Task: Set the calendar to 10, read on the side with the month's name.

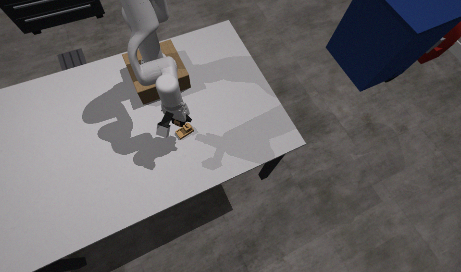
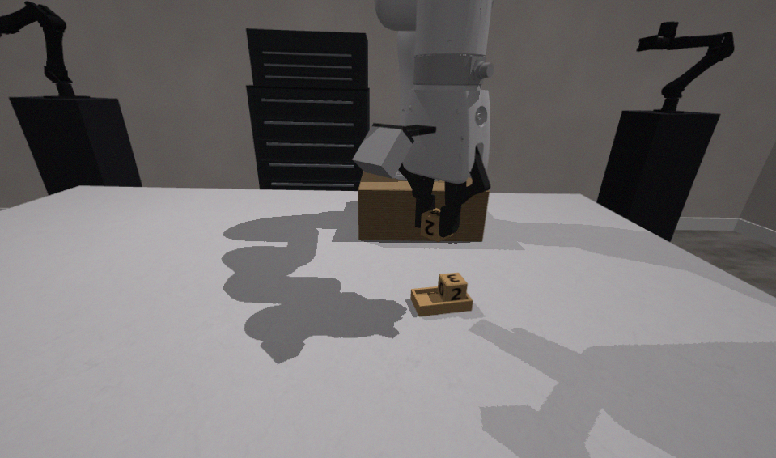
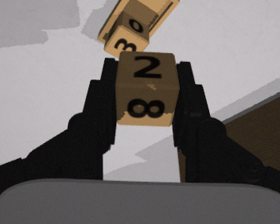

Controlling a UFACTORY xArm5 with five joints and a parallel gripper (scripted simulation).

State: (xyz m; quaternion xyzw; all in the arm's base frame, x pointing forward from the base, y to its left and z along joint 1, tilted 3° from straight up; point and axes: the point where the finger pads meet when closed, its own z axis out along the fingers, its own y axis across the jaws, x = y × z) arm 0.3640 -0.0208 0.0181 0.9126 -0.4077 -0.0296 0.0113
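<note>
My hand is 20 mm to the right of the wooden calendar tray and 130 mm above it.
</note>
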